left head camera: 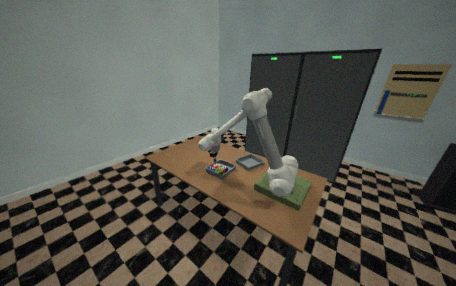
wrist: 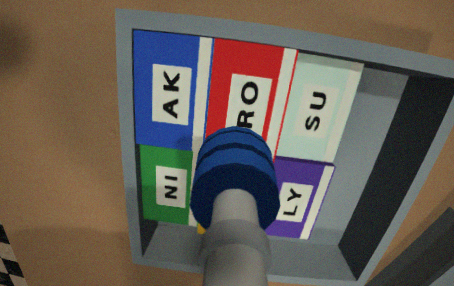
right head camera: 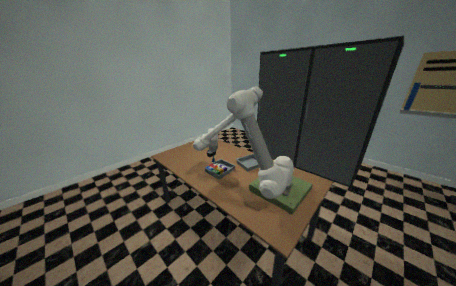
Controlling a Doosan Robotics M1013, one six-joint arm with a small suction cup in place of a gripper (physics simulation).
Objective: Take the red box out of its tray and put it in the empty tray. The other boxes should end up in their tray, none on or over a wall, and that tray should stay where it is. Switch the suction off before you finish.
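Frame: origin at the arm's base, x ahead, y left, z up, level; metres.
Where they show: end effector, tool point: point(left head camera: 214, 161) point(wrist: 234, 161) point(right head camera: 213, 160).
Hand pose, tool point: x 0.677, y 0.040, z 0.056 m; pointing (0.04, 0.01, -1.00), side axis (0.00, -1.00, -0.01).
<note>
Each offset is from my tool point to the centre of the thing.
The red box {dz -0.088, dx +0.010, dy -0.009 m} point(wrist: 245, 60), marked RO, lies in the occupied tray {dz -0.090, dx -0.055, dy -0.031 m} point(wrist: 126, 140) point(left head camera: 229, 173) point(right head camera: 228, 173), between the blue box {dz -0.089, dx +0.018, dy +0.044 m} point(wrist: 165, 50) and the pale box {dz -0.095, dx +0.003, dy -0.061 m} point(wrist: 315, 72). Its top looks about level with theirs. The green box {dz -0.092, dx -0.061, dy +0.055 m} point(wrist: 150, 182) and purple box {dz -0.092, dx -0.076, dy -0.050 m} point(wrist: 295, 175) lie in the other row, and a sliver of the yellow box {dz -0.088, dx -0.068, dy +0.003 m} point(wrist: 201, 229) shows between them. My suction cup point(wrist: 235, 150) point(left head camera: 215, 160) point(right head camera: 213, 159) is low over the boxes, covering the red box's near end and most of the yellow one. It appears to hold nothing; its lip contact is hidden.
The empty tray {dz -0.090, dx -0.264, dy -0.314 m} point(left head camera: 250, 162) point(right head camera: 247, 161) stands beside the occupied tray, towards the robot's base and the cabinet. Its dark wall shows at the lower right in the wrist view. The occupied tray has a free strip along its right side. The green base plate point(left head camera: 300, 197) point(right head camera: 295, 202) is on the table.
</note>
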